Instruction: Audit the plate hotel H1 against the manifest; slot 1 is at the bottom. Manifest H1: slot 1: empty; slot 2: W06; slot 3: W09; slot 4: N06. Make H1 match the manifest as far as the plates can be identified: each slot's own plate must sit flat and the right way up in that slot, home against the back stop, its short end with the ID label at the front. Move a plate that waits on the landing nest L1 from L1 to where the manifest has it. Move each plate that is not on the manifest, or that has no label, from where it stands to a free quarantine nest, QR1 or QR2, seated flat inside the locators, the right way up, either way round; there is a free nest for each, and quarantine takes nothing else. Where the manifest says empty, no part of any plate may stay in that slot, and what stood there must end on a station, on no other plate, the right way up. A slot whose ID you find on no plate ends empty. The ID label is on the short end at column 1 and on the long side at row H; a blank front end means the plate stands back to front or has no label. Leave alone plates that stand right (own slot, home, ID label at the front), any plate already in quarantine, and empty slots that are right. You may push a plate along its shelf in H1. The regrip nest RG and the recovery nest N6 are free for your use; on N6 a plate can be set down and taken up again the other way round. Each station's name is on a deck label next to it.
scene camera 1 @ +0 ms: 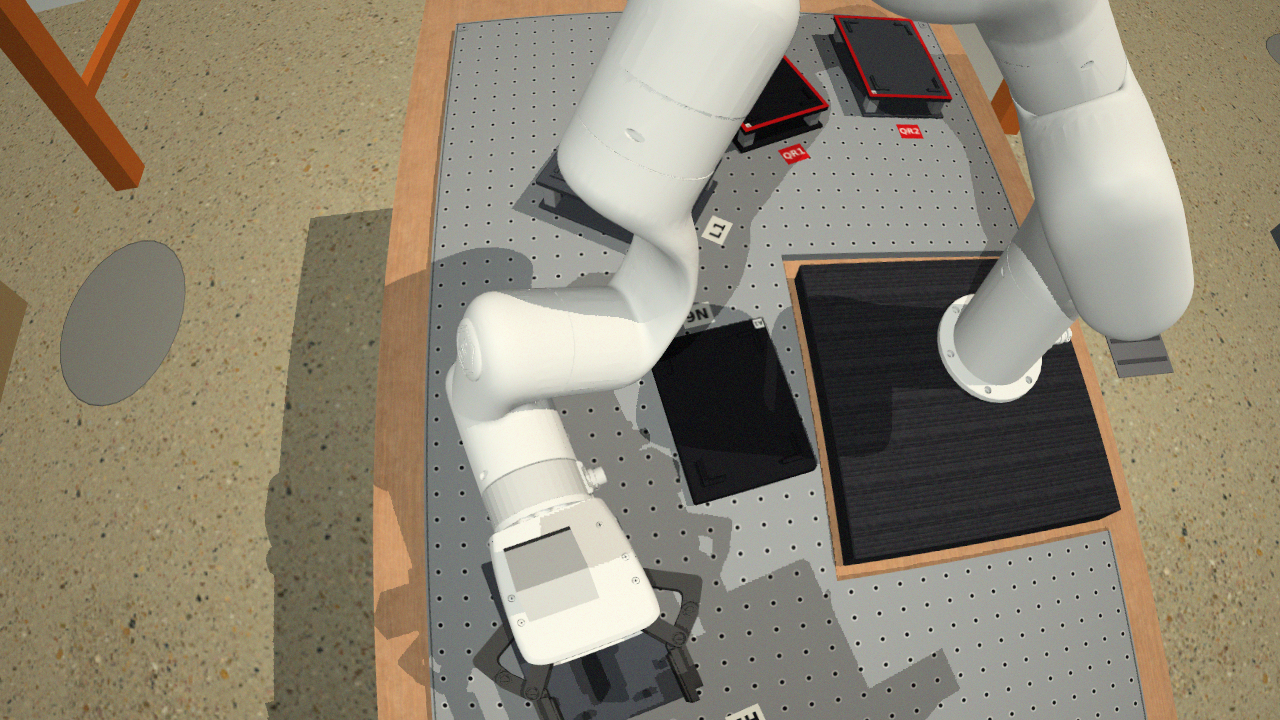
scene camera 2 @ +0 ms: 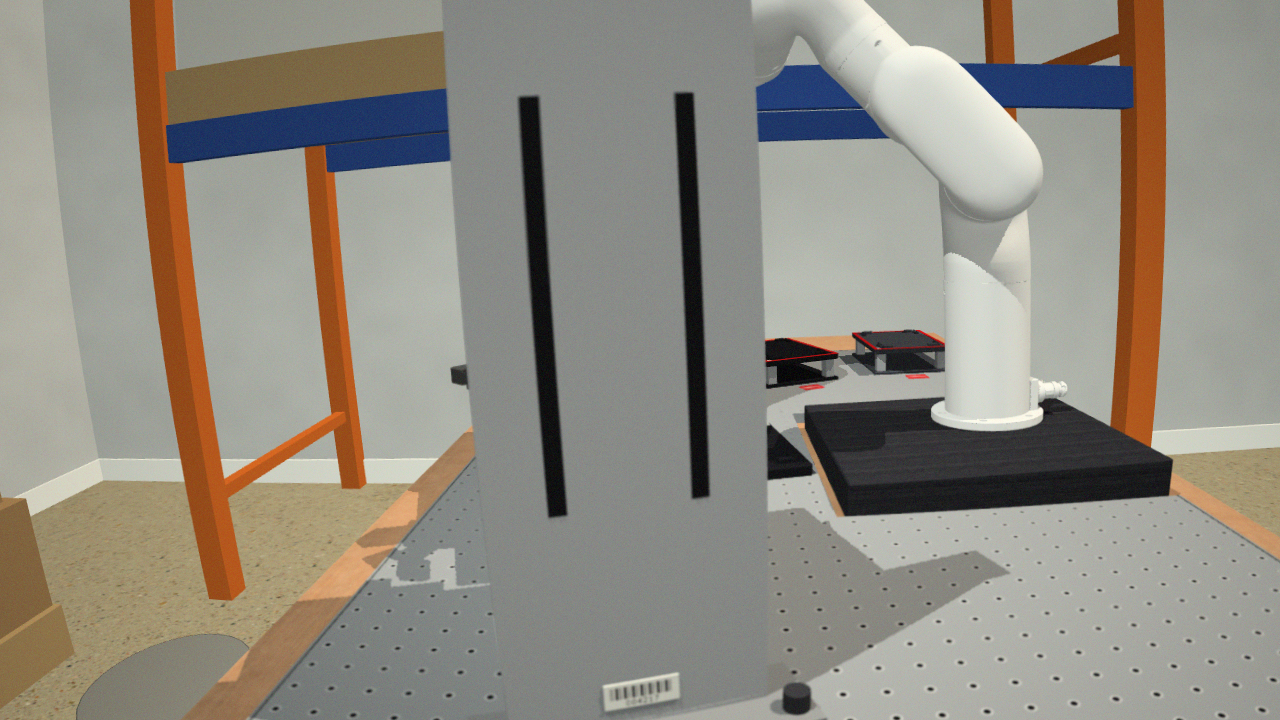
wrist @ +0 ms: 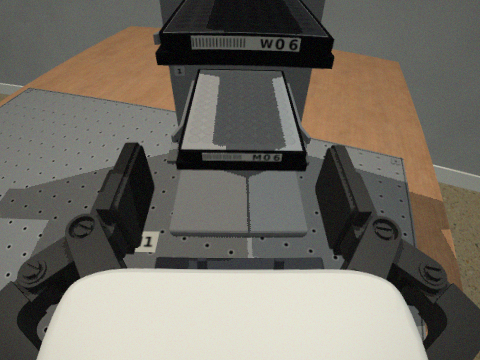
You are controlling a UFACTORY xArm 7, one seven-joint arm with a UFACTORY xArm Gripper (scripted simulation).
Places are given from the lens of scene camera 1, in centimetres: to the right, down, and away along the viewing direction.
recovery nest N6 (scene camera 1: 727, 404): 8, 4, 72
landing nest L1 (scene camera 1: 544, 179): -10, -19, 78
quarantine nest QR1 (scene camera 1: 782, 96): 17, -32, 86
The marked spots on the recovery nest N6 and the quarantine nest QR1 are 39 cm apart.
